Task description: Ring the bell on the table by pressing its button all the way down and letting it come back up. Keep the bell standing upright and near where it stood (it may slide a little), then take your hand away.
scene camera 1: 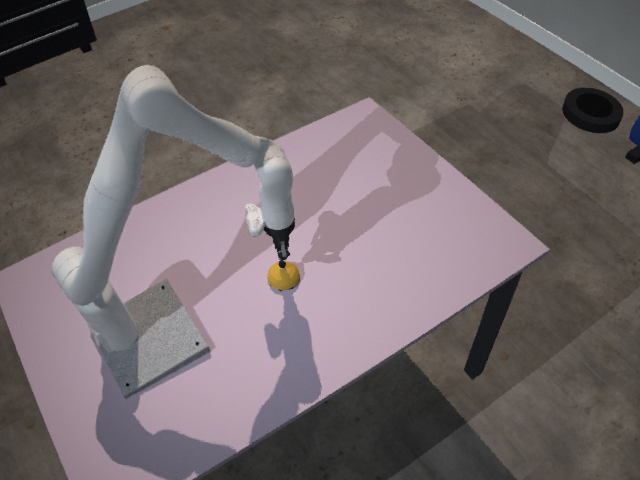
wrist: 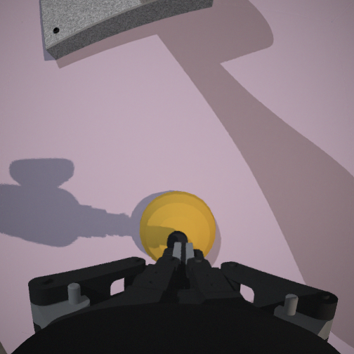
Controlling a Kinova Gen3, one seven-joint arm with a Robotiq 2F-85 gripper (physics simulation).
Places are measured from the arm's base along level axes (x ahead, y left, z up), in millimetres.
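Pixels of known places: gripper, fingertip midpoint: (scene camera 1: 282,257); arm's base, link origin: (scene camera 1: 120,334).
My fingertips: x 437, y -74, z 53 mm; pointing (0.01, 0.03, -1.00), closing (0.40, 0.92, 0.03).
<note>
Ahead of a thing's pixels: the offset from my fingertips to its top centre. Level surfaces: height alone.
A yellow dome-shaped bell @[6 mm back, 2 mm right, 15 mm down] (scene camera 1: 283,277) (wrist: 177,212) stands upright on the pink table @[81 mm down] (scene camera 1: 423,248) (wrist: 100,120). Its black button @[6 mm back, 2 mm right, 15 mm down] (scene camera 1: 281,264) (wrist: 176,238) sticks up at the top of the dome. My gripper (scene camera 1: 283,257) (wrist: 182,254) is shut and empty, pointing down, with its fingertips right above the button. In the wrist view the fingertips overlap the near edge of the button. Whether they touch it, or a small gap is left, I cannot tell.
The arm's grey speckled base plate (scene camera 1: 170,335) (wrist: 125,20) lies at the left of the table in the scene view. Shadows of the arm fall across the table. A black tyre-like ring (scene camera 1: 572,114) and a dark cabinet (scene camera 1: 43,38) stand on the floor, away from the table.
</note>
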